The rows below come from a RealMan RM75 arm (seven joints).
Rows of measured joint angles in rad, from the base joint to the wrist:
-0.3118, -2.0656, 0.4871, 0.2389, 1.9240, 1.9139, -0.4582
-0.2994, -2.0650, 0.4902, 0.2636, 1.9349, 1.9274, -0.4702
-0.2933, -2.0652, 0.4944, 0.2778, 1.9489, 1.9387, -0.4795
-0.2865, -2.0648, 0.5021, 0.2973, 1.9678, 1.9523, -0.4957
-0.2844, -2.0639, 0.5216, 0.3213, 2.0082, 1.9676, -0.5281
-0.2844, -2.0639, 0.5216, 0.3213, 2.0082, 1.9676, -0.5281
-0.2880, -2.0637, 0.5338, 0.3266, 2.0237, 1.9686, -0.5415
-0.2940, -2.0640, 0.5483, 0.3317, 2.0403, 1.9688, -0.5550
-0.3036, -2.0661, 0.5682, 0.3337, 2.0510, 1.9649, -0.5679
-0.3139, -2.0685, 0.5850, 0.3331, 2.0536, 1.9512, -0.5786
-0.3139, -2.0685, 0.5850, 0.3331, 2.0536, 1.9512, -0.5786
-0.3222, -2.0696, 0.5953, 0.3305, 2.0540, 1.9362, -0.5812
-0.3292, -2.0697, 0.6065, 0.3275, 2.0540, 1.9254, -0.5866
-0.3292, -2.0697, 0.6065, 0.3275, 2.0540, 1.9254, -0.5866
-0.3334, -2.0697, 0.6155, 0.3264, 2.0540, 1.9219, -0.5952
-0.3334, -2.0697, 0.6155, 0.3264, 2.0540, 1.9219, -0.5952
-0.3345, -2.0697, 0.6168, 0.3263, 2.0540, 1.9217, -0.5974
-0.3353, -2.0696, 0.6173, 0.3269, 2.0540, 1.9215, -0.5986
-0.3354, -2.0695, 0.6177, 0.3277, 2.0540, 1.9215, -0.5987
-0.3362, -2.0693, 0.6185, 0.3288, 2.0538, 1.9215, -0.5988
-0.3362, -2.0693, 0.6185, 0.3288, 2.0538, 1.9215, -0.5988
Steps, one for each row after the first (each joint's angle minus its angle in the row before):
0.0124, 0.0006, 0.0031, 0.0247, 0.0109, 0.0135, -0.0120
0.0061, -0.0002, 0.0042, 0.0142, 0.0140, 0.0113, -0.0093
0.0068, 0.0004, 0.0077, 0.0195, 0.0189, 0.0136, -0.0162
0.0021, 0.0009, 0.0195, 0.0240, 0.0404, 0.0153, -0.0324
0.0000, 0.0000, 0.0000, 0.0000, 0.0000, 0.0000, 0.0000
-0.0036, 0.0002, 0.0122, 0.0053, 0.0155, 0.0010, -0.0134
-0.0060, -0.0003, 0.0145, 0.0051, 0.0166, 0.0002, -0.0135
-0.0096, -0.0021, 0.0199, 0.0020, 0.0107, -0.0039, -0.0129
-0.0103, -0.0024, 0.0168, -0.0006, 0.0026, -0.0137, -0.0107
0.0000, 0.0000, 0.0000, 0.0000, 0.0000, 0.0000, 0.0000
-0.0083, -0.0011, 0.0103, -0.0026, 0.0004, -0.0150, -0.0026
-0.0070, -0.0001, 0.0112, -0.0030, 0.0000, -0.0108, -0.0054
0.0000, 0.0000, 0.0000, 0.0000, 0.0000, 0.0000, 0.0000
-0.0042, 0.0000, 0.0090, -0.0011, 0.0000, -0.0035, -0.0086
0.0000, 0.0000, 0.0000, 0.0000, 0.0000, 0.0000, 0.0000
-0.0011, 0.0000, 0.0013, -0.0001, 0.0000, -0.0002, -0.0022
-0.0008, 0.0001, 0.0005, 0.0006, 0.0000, -0.0002, -0.0012
-0.0001, 0.0001, 0.0004, 0.0008, 0.0000, 0.0000, -0.0001
-0.0008, 0.0002, 0.0008, 0.0011, -0.0002, 0.0000, -0.0001
0.0000, 0.0000, 0.0000, 0.0000, 0.0000, 0.0000, 0.0000

